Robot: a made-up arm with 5 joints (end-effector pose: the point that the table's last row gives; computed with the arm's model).
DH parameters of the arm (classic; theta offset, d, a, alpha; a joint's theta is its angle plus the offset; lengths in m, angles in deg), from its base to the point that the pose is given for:
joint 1: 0 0.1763 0 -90
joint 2: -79.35 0 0.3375 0
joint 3: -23.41 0 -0.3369 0
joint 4: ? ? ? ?
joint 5: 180 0.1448 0 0
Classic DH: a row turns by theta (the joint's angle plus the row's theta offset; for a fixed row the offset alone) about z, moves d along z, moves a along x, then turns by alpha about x.
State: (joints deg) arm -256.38 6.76 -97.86 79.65 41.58
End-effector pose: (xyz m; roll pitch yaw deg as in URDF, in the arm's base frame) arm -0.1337 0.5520 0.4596 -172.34 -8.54 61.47
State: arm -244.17 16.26 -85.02 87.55 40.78
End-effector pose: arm -0.2382 0.4921 0.2540 167.47 14.12 73.49
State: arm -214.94 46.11 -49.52 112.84 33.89
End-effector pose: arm -0.1654 0.1156 -0.0210 57.68 51.52 28.71
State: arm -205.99 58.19 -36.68 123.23 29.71
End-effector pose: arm -0.0785 0.0383 0.0179 19.31 30.09 8.96
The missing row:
joint 4: -77.24 0 -0.1134 90
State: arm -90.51 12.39 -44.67 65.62 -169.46
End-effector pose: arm -0.0034 -0.3856 0.0655 -173.14 -32.71 76.93
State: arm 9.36 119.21 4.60 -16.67 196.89
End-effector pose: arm -0.2241 -0.0369 0.0153 -43.29 -66.12 55.21
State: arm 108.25 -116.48 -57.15 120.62 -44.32
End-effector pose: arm 0.0558 -0.1693 0.4225 137.15 -34.85 166.61
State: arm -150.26 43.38 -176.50 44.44 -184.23
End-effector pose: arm -0.5292 -0.3024 0.7635 -107.35 85.57 102.44
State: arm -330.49 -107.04 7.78 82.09 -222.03
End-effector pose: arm 0.1114 0.0631 0.1602 -168.31 12.67 -107.16
